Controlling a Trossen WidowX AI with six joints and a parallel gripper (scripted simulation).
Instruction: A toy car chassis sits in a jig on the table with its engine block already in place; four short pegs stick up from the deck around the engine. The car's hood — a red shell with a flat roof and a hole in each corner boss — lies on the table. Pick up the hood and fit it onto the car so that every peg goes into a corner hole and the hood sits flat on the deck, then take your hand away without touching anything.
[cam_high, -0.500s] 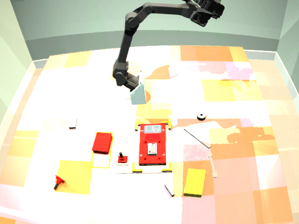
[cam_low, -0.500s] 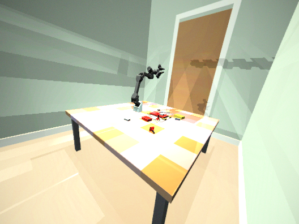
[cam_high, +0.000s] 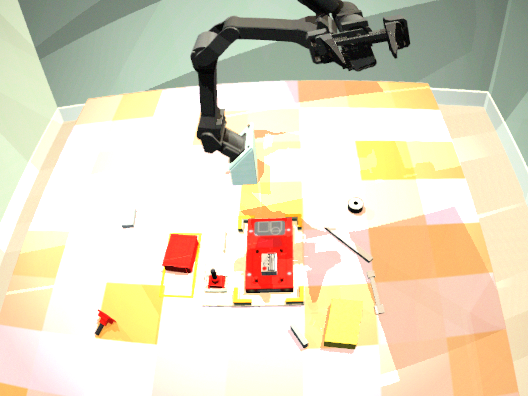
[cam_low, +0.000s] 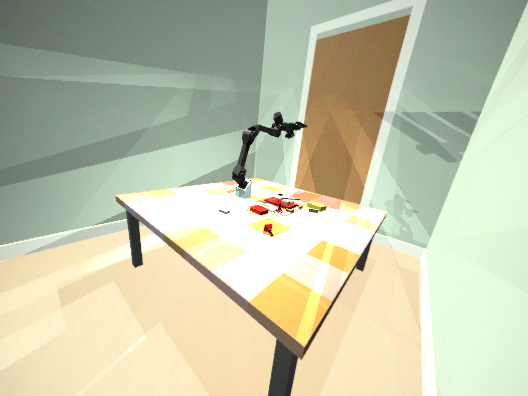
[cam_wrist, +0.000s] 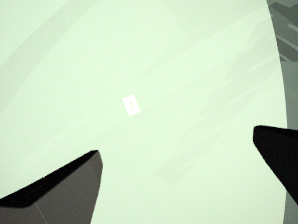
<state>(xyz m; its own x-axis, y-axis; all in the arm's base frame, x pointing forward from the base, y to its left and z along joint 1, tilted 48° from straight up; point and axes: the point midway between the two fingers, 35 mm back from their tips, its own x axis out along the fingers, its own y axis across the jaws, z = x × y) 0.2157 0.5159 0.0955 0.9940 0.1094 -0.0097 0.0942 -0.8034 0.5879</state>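
Right now my gripper tip is 51 cm above the red hood and 41 cm to the left of it. Also, from my gripper tip: engine block 50 cm below, 19 cm to the right, 5 cm ahead; yellow pad 51 cm below, 20 cm ahead, 3 cm to the right.
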